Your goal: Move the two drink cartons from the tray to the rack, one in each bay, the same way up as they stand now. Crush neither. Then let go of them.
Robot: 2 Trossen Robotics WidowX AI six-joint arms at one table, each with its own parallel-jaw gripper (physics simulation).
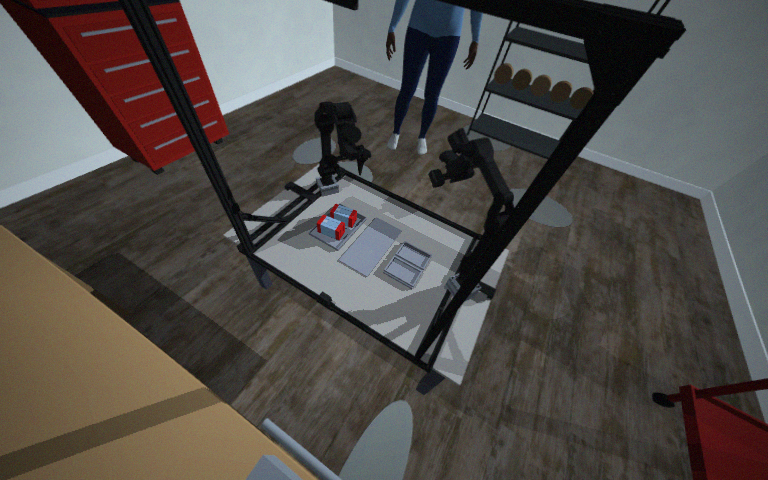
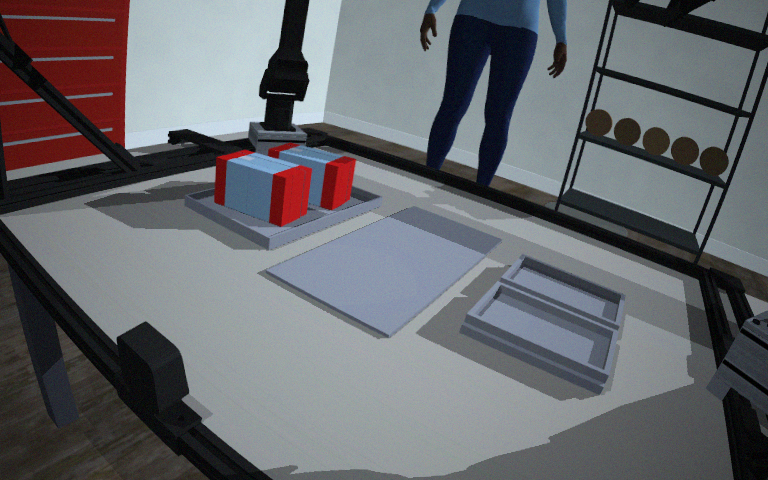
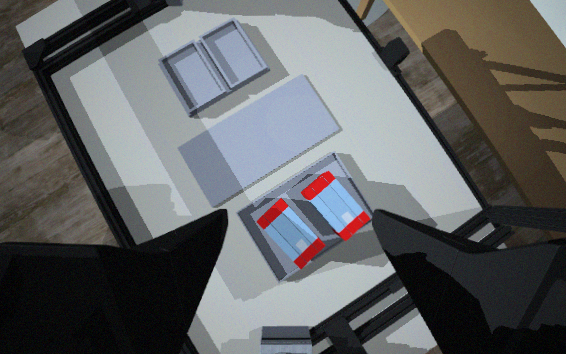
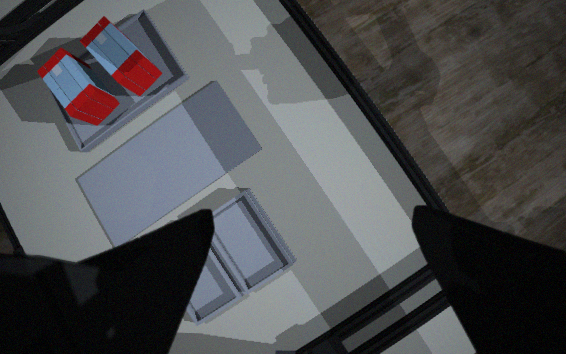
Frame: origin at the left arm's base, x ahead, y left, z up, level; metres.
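Seen in the pictures: left gripper, fingertip midpoint: [image 1: 350,177] [image 3: 300,216]; right gripper, fingertip midpoint: [image 1: 441,184] [image 2: 645,16] [image 4: 312,218]; left arm's base at its link origin: [image 1: 327,181] [image 2: 277,127].
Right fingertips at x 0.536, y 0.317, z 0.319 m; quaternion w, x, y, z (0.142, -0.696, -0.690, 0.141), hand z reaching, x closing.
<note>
Pixels of each thing's top centre, then the offset from my right fingertips to it. "pt": a spot on its surface instead.
- tray at a spot on its surface: [image 2: 237,227] [image 1: 327,244] pt dx -0.151, dy -0.455, dz -0.366 m
- front carton at its top centre: [image 2: 263,162] [image 3: 337,205] [image 4: 65,81] [image 1: 330,223] dx -0.220, dy -0.412, dz -0.301 m
- back carton at its top centre: [image 2: 312,153] [image 3: 290,233] [image 4: 110,48] [image 1: 343,211] dx -0.272, dy -0.324, dz -0.301 m
- two-bay rack at its top centre: [image 2: 558,303] [image 4: 220,259] [image 3: 212,63] [image 1: 408,262] dx +0.102, dy -0.144, dz -0.355 m
- small black block at a spot on its surface: [image 2: 150,367] [image 1: 327,301] pt dx +0.150, dy -0.566, dz -0.323 m
Two blue cartons with red ends stand side by side in the tray [image 1: 325,241] [image 2: 237,227], long sides level, a pale patch on top: the front carton [image 1: 330,226] [image 2: 249,183] [image 3: 340,202] [image 4: 77,85] and the back carton [image 1: 343,215] [image 2: 311,153] [image 3: 290,232] [image 4: 120,55]. The two-bay rack [image 1: 404,263] [image 2: 538,350] [image 3: 215,65] [image 4: 229,269] holds nothing in its bays. My left gripper [image 1: 361,163] [image 3: 300,216] is open above the table on the tray's side. My right gripper [image 1: 436,178] [image 4: 312,218] is open above the table on the rack's side.
A flat grey panel [image 1: 365,251] [image 2: 385,271] [image 3: 270,135] [image 4: 155,165] lies between tray and rack. A small black block [image 1: 325,297] [image 2: 150,367] [image 3: 395,50] stands on the table's front rail. Dark frame posts rise around the table. A person stands behind it.
</note>
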